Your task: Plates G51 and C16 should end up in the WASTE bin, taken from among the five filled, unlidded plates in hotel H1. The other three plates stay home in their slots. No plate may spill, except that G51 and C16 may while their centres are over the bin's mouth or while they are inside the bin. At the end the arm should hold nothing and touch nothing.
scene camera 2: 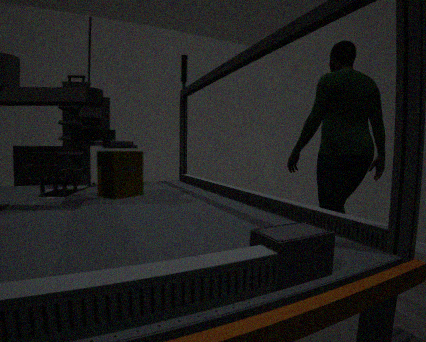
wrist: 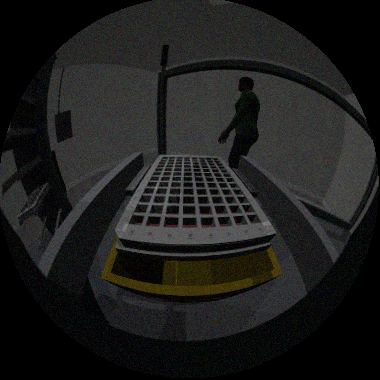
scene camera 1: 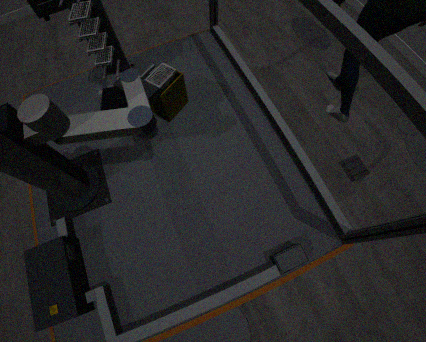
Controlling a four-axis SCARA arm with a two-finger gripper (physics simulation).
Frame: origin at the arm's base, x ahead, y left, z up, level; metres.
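Seen in the pictures: gripper, fingertip midpoint: (scene camera 2: 124,144) (wrist: 191,160) (scene camera 1: 163,70); arm's base, link origin: (scene camera 1: 77,186).
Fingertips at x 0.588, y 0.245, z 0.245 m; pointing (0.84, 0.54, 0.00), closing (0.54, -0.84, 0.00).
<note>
Pixels of each thing's middle, then the offset from my fingertips to it. "spot": a spot on its surface instead.
- white gridded plate, body centre: (wrist: 192,182) (scene camera 1: 160,75) dx -0.019, dy -0.012, dz -0.012 m
- yellow WASTE bin, body centre: (wrist: 188,250) (scene camera 2: 120,173) (scene camera 1: 166,94) dx -0.020, dy -0.014, dz -0.133 m
- dark square object, body centre: (scene camera 2: 59,186) (scene camera 1: 114,101) dx -0.286, dy +0.126, dz -0.198 m
- fence rail, surface spot: (scene camera 1: 280,132) spot: dx +0.414, dy -0.401, dz -0.201 m
- grey box, body centre: (scene camera 2: 291,252) (scene camera 1: 288,258) dx +0.162, dy -0.913, dz -0.195 m
My gripper (scene camera 1: 160,76) (wrist: 191,160) is shut on a white gridded plate (scene camera 1: 161,74) (scene camera 2: 120,144) (wrist: 191,195) with reddish wells. The plate looks level and is just above the mouth of the yellow WASTE bin (scene camera 1: 176,98) (scene camera 2: 120,173) (wrist: 195,290), whose near rim shows below the plate in the wrist view. Its label cannot be read. In scene camera 1, several other white plates, including a top one (scene camera 1: 80,10) and a lowest visible one (scene camera 1: 104,54), sit one above another in hotel H1 (scene camera 1: 114,38). Their labels cannot be read. The fingers are too dark to make out in scene camera 2.
The arm (scene camera 1: 95,122) reaches from its column at the left. A dark square object (scene camera 1: 113,98) lies by the forearm. A fence rail (scene camera 1: 280,132) runs along the far side, with a person (scene camera 1: 351,75) (scene camera 2: 347,120) (wrist: 246,115) behind it. A grey box (scene camera 1: 291,258) (scene camera 2: 305,252) stands at the front corner.
</note>
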